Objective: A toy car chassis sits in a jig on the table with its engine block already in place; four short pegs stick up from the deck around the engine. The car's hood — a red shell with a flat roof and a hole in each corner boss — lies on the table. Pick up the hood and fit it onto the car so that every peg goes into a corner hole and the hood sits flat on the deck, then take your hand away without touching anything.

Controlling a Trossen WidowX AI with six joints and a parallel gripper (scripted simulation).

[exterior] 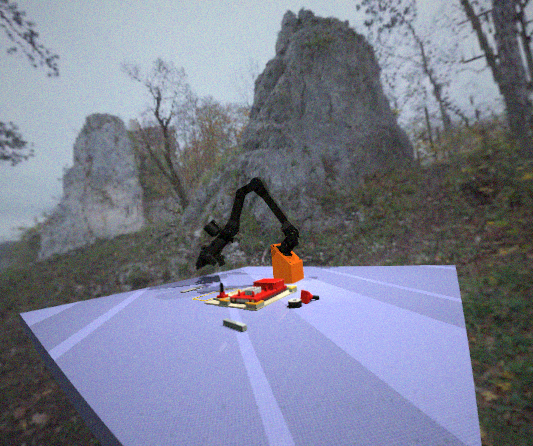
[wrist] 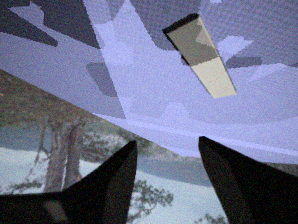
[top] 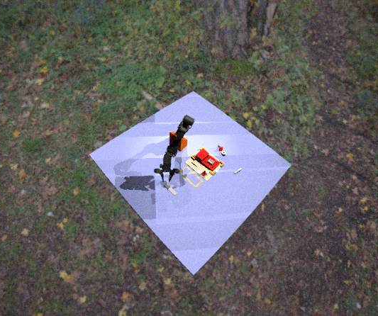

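Now: the red hood 420 mm to the left of my gripper tip and 50 mm below it. From my gripper tip the other things lie so: white wheel: 110 mm ahead, 590 mm to the left, 90 mm below.
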